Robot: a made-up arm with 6 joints. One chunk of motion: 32 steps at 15 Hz.
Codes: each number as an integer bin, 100 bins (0 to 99) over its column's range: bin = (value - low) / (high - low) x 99, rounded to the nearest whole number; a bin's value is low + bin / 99 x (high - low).
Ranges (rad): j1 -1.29..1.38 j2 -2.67..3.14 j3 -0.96..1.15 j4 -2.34..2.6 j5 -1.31..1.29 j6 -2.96..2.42
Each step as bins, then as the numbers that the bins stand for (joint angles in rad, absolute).
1 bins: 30 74 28 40 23 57
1 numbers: -0.4809 1.6728 -0.3632 -0.3440 -0.7060 0.1376
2 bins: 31 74 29 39 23 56
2 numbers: -0.4539 1.6728 -0.3419 -0.3939 -0.7060 0.0832
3 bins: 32 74 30 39 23 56
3 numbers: -0.4270 1.6728 -0.3206 -0.3939 -0.7060 0.0832
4 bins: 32 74 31 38 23 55
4 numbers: -0.4270 1.6728 -0.2993 -0.4438 -0.7060 0.0289
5 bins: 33 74 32 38 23 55
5 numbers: -0.4000 1.6728 -0.2780 -0.4438 -0.7060 0.0289
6 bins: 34 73 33 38 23 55
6 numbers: -0.3730 1.6141 -0.2567 -0.4438 -0.7060 0.0289
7 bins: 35 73 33 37 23 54
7 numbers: -0.3461 1.6141 -0.2567 -0.4937 -0.7060 -0.0255
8 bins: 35 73 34 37 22 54
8 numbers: -0.3461 1.6141 -0.2354 -0.4937 -0.7322 -0.0255
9 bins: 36 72 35 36 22 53
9 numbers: -0.3191 1.5555 -0.2140 -0.5436 -0.7322 -0.0798
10 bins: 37 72 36 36 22 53
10 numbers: -0.2921 1.5555 -0.1927 -0.5436 -0.7322 -0.0798
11 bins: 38 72 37 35 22 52
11 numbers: -0.2652 1.5555 -0.1714 -0.5935 -0.7322 -0.1341
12 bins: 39 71 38 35 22 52
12 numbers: -0.2382 1.4968 -0.1501 -0.5935 -0.7322 -0.1341
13 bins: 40 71 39 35 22 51
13 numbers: -0.2112 1.4968 -0.1288 -0.5935 -0.7322 -0.1885
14 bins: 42 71 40 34 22 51
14 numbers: -0.1573 1.4968 -0.1075 -0.6434 -0.7322 -0.1885
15 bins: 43 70 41 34 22 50
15 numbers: -0.1303 1.4381 -0.0862 -0.6434 -0.7322 -0.2428
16 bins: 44 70 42 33 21 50
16 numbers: -0.1033 1.4381 -0.0648 -0.6933 -0.7585 -0.2428
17 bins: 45 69 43 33 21 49
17 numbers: -0.0764 1.3794 -0.0435 -0.6933 -0.7585 -0.2972
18 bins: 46 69 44 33 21 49
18 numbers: -0.0494 1.3794 -0.0222 -0.6933 -0.7585 -0.2972
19 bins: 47 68 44 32 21 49
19 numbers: -0.0224 1.3207 -0.0222 -0.7432 -0.7585 -0.2972
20 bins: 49 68 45 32 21 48
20 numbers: 0.0315 1.3207 -0.0009 -0.7432 -0.7585 -0.3515
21 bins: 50 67 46 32 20 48
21 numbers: 0.0585 1.2620 0.0204 -0.7432 -0.7847 -0.3515
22 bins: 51 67 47 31 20 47
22 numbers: 0.0855 1.2620 0.0417 -0.7931 -0.7847 -0.4059
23 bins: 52 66 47 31 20 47
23 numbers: 0.1124 1.2033 0.0417 -0.7931 -0.7847 -0.4059
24 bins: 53 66 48 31 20 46
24 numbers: 0.1394 1.2033 0.0630 -0.7931 -0.7847 -0.4602
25 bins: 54 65 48 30 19 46
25 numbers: 0.1664 1.1446 0.0630 -0.8430 -0.8110 -0.4602
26 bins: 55 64 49 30 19 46
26 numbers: 0.1933 1.0860 0.0843 -0.8430 -0.8110 -0.4602
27 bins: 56 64 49 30 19 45
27 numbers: 0.2203 1.0860 0.0843 -0.8430 -0.8110 -0.5145
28 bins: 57 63 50 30 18 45
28 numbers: 0.2473 1.0273 0.1057 -0.8430 -0.8373 -0.5145
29 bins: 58 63 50 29 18 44
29 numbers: 0.2742 1.0273 0.1057 -0.8929 -0.8373 -0.5689
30 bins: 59 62 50 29 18 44
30 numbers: 0.3012 0.9686 0.1057 -0.8929 -0.8373 -0.5689
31 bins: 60 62 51 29 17 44
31 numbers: 0.3282 0.9686 0.1270 -0.8929 -0.8635 -0.5689
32 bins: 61 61 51 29 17 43
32 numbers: 0.3552 0.9099 0.1270 -0.8929 -0.8635 -0.6232
